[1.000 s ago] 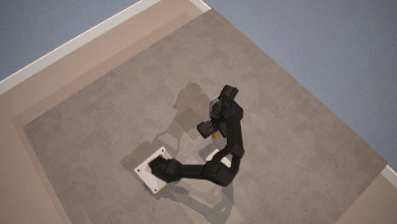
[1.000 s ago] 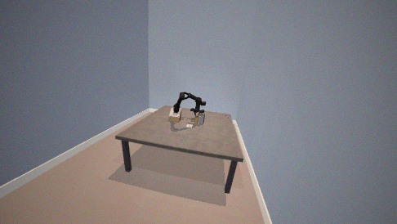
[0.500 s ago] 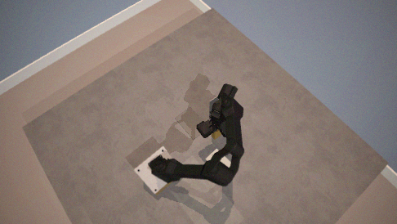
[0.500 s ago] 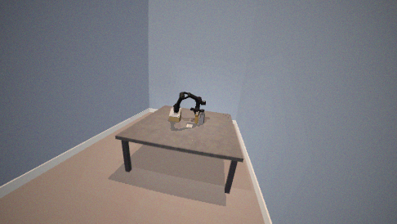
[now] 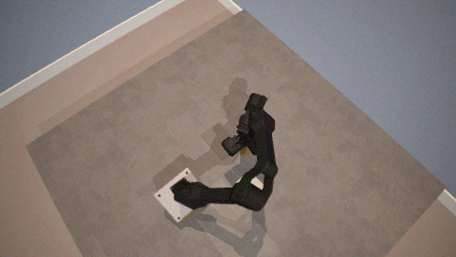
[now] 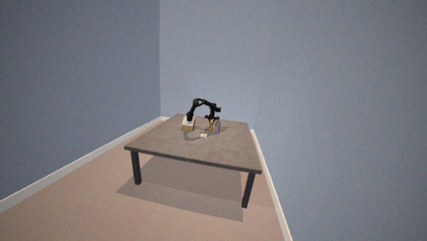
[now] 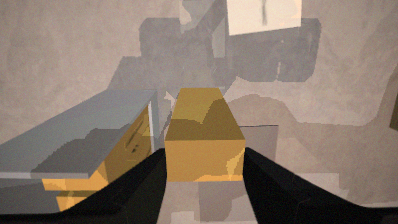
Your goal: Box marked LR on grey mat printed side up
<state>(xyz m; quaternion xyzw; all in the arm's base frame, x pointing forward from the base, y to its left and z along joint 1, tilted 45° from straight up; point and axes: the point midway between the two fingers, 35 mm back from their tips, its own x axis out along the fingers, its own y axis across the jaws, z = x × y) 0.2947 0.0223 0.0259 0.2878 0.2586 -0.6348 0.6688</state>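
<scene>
The grey mat is 40 mm behind my gripper tip, 110 mm to the left of it and 120 mm below it.
</scene>
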